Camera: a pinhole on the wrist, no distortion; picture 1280 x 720 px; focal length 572.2 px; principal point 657.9 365.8 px. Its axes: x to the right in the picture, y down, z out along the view. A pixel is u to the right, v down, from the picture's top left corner.
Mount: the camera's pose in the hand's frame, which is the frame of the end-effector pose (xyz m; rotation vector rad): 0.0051 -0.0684 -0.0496 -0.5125 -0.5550 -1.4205
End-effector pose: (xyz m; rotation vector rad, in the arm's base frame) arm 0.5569 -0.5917 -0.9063 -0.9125 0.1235 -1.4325
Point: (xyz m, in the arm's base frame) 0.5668 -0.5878 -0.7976
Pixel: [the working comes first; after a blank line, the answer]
In the camera's frame: 0.0774 0.0415 0.1047

1081.1 592.7
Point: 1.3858 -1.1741 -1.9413
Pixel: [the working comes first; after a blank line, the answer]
In the camera's frame: -1.3482 0.3340 0.5569

outside the picture
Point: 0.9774 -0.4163 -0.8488
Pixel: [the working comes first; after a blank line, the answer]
In the camera's frame: -0.0043 -0.0239 0.5402

653.4 340.4
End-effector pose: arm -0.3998 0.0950 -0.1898 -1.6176 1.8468 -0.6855
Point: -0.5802 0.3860 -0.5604
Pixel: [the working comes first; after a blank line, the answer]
In the camera's frame: -0.2829 -0.1998 0.4639

308.9 119.3
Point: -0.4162 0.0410 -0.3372
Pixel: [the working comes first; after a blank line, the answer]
In the camera's frame: -0.0425 0.0782 0.2177

546.3 571.3
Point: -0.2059 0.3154 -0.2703
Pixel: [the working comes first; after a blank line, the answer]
In the camera's frame: 0.1240 -0.2320 0.2137

outside the picture
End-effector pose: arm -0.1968 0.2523 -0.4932 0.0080 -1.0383 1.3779
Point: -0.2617 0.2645 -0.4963
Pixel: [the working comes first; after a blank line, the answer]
In the camera's frame: -0.0445 0.0231 0.1396

475.5 460.3
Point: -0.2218 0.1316 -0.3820
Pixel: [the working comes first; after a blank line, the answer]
In the camera's frame: 0.1269 -0.0302 0.1501

1141.6 250.5
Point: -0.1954 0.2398 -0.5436
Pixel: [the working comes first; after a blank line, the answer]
In the camera's frame: -0.0567 -0.0374 0.0810

257.3 101.6
